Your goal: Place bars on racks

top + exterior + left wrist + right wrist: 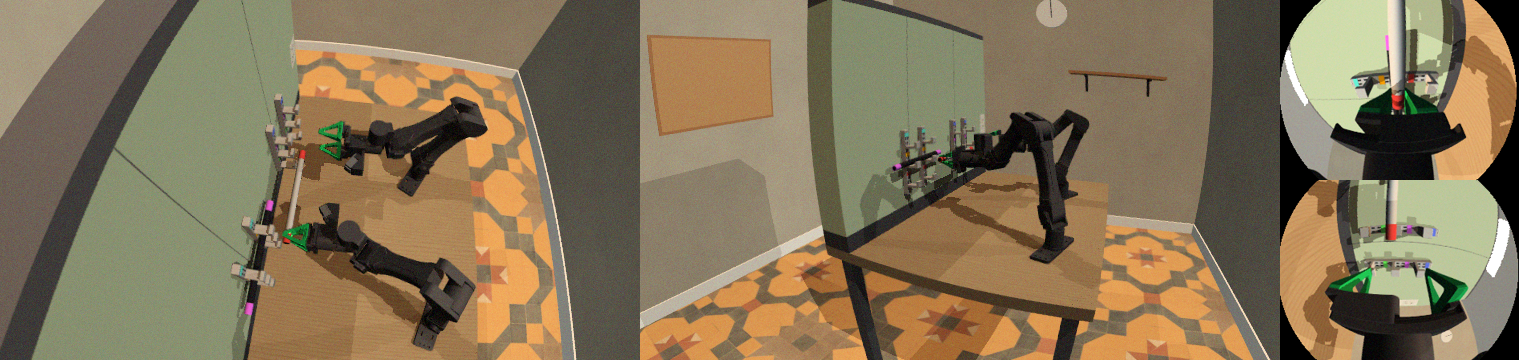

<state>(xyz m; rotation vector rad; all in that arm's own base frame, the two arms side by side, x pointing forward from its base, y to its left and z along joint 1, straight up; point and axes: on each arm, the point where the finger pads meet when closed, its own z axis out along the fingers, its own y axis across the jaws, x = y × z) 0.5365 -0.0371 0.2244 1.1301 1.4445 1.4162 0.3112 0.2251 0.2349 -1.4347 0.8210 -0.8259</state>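
Right now my left hand is 7 cm short of the bar, 6 cm to the right of it and 1 cm below it. From my left hand the other things lie so: green wall panel 20 cm above, 14 cm ahead, 13 cm to the right.
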